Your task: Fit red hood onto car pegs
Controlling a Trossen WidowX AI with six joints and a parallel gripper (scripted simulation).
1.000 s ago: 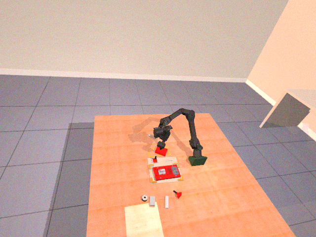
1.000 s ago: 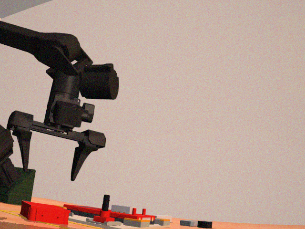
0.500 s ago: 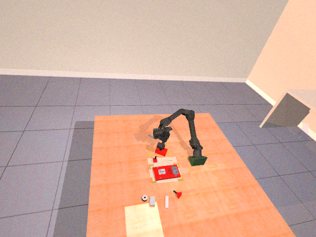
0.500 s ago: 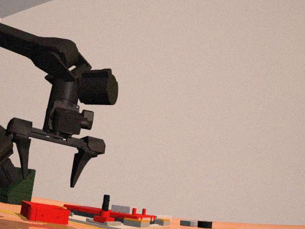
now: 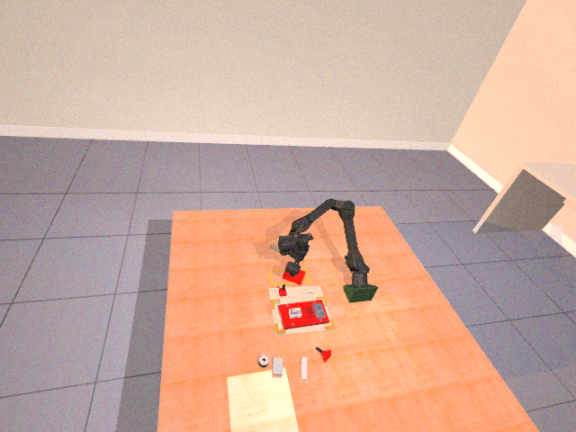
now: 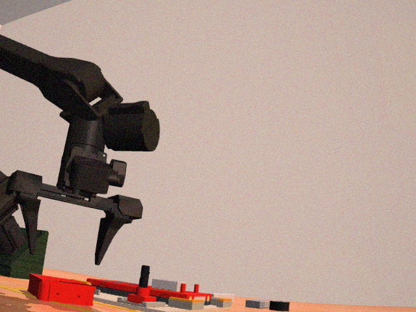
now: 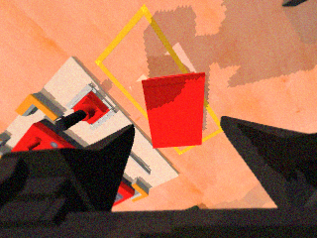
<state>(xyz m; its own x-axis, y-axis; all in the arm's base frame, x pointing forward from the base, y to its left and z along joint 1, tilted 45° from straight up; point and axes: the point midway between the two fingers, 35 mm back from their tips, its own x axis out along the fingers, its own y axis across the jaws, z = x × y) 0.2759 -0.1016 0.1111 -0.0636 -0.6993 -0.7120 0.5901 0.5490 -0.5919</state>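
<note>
Now: gripper tip 40 mm above the red hood. Also, from my gripper tip: grey engine block: 60 mm ahead, 220 mm to the left, 30 mm below; then grey pin: 30 mm ahead, 180 mm to the right, 50 mm below.
</note>
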